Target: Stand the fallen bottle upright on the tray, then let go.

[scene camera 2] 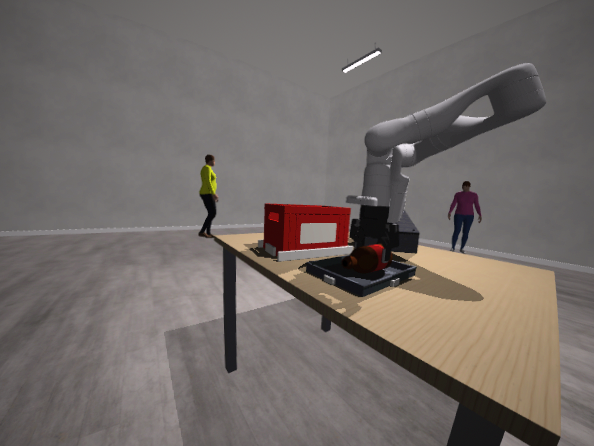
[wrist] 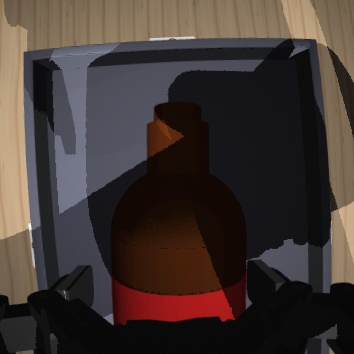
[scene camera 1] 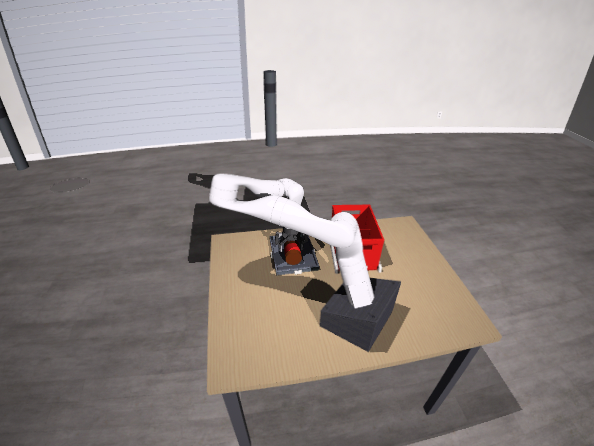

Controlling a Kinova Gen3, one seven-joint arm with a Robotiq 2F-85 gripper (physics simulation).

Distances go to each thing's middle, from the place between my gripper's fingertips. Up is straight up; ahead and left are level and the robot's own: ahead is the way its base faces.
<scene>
Now: hand 2 cm short of the brown bottle (scene camera 2: 365,259).
</scene>
